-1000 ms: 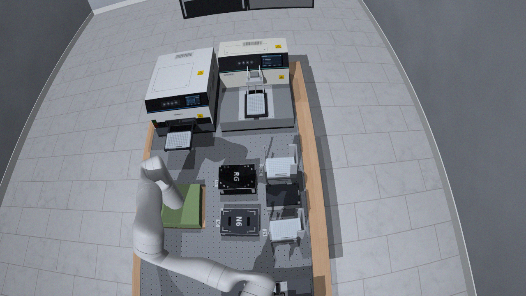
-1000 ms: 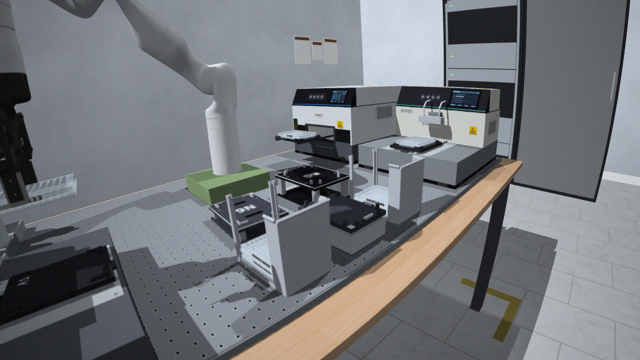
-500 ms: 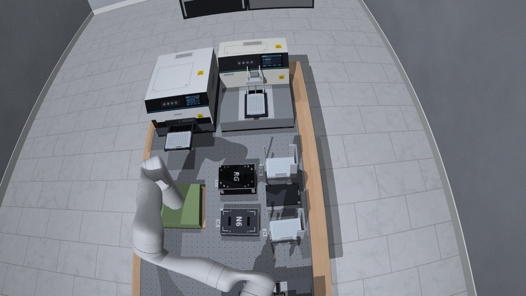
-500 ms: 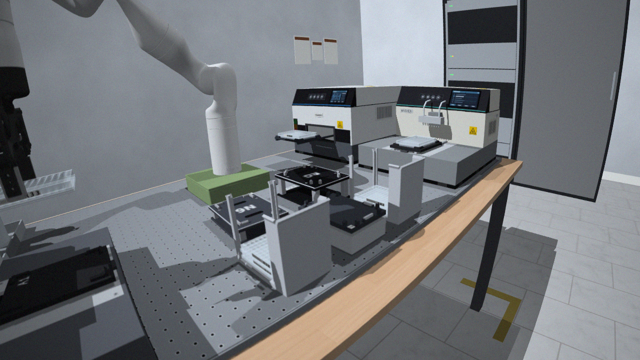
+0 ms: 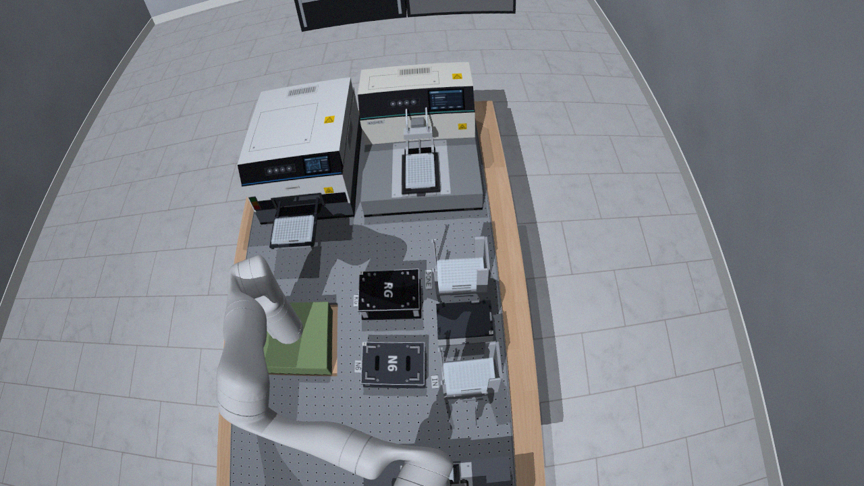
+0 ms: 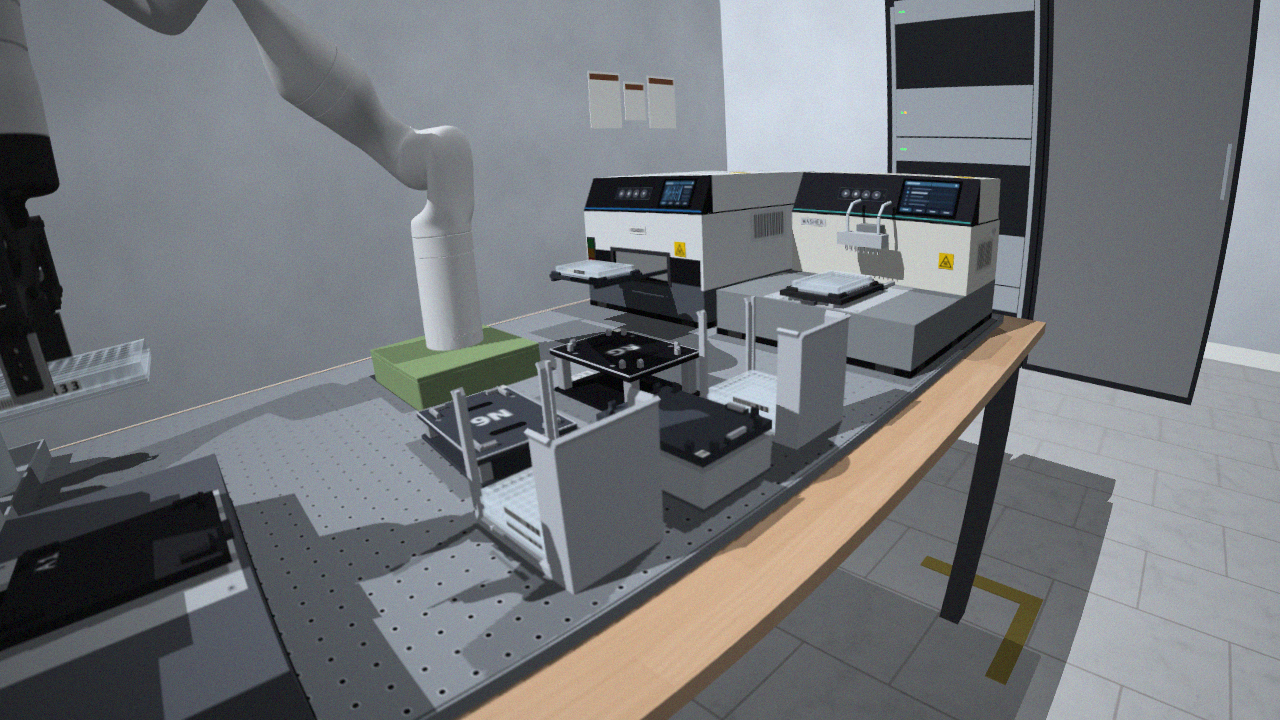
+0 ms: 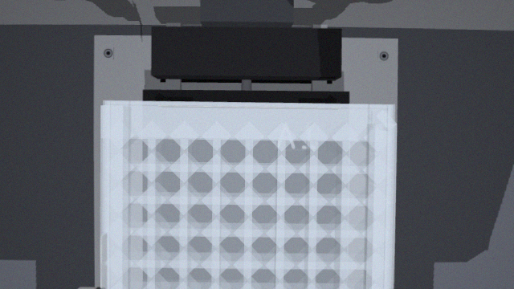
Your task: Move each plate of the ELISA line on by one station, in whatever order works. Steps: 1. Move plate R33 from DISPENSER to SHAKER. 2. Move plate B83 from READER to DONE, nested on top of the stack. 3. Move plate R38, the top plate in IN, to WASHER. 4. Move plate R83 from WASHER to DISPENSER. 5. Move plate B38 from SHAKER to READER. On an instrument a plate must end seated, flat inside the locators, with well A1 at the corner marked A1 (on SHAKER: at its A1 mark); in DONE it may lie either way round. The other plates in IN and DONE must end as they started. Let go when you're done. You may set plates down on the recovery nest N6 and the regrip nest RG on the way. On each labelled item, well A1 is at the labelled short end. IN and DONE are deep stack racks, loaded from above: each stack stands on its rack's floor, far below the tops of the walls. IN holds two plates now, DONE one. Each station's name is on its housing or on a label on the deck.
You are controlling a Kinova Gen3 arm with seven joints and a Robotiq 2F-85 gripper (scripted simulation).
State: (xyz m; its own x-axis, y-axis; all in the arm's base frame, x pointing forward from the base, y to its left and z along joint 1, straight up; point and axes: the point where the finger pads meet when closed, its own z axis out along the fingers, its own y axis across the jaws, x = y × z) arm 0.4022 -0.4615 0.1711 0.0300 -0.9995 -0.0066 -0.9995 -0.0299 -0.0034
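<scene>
Right now the dispenser head is 10 cm below my hand and 9 cm to the right of it. Round my hand: RG nest (57 cm to the left, 16 cm below, 12 cm behind); then plate R38 (33 cm to the left, 19 cm below, 9 cm ahead); then plate R33 (1 cm below).
</scene>
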